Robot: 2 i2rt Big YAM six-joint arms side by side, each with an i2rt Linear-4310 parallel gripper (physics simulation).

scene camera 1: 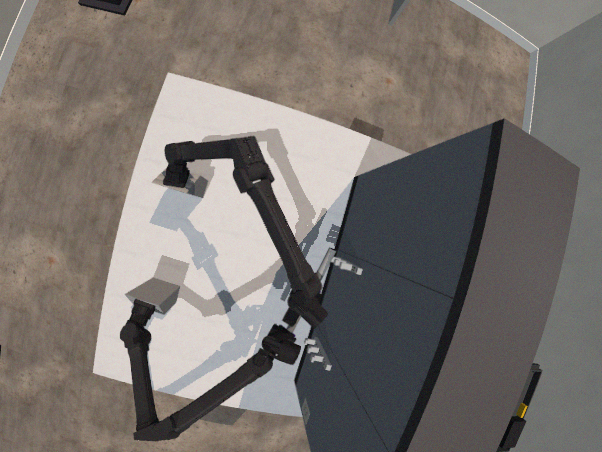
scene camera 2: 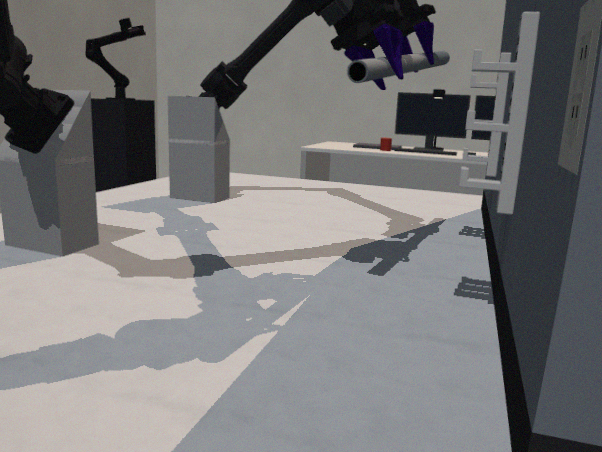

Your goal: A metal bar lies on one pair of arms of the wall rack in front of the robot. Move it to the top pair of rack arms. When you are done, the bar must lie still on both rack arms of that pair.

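The grey metal bar (scene camera 1: 327, 262) (scene camera 2: 367, 70) is held in the air, apart from the wall rack. In scene camera 2 it is to the left of the top rack arms, near their height in the picture. My left gripper (scene camera 1: 311, 306) (scene camera 2: 423, 63) is shut on the bar toward its far end. My right gripper (scene camera 1: 281, 344) (scene camera 2: 391, 76) is shut on it toward its near end; its purple fingers straddle the bar. In scene camera 1 the fingers of both are hidden. The white wall rack (scene camera 2: 523, 100) has two uprights with several hooked arms, with no bar on those that show.
The dark wall panel (scene camera 1: 400, 240) (scene camera 2: 537, 250) stands behind the rack. Two grey pedestals (scene camera 2: 192, 120) (scene camera 2: 75, 200) carry the arms on the white table (scene camera 1: 220, 110) (scene camera 2: 75, 420). A desk (scene camera 2: 345, 150) with a monitor (scene camera 2: 432, 115) and a red cup (scene camera 2: 386, 144) is in the background.
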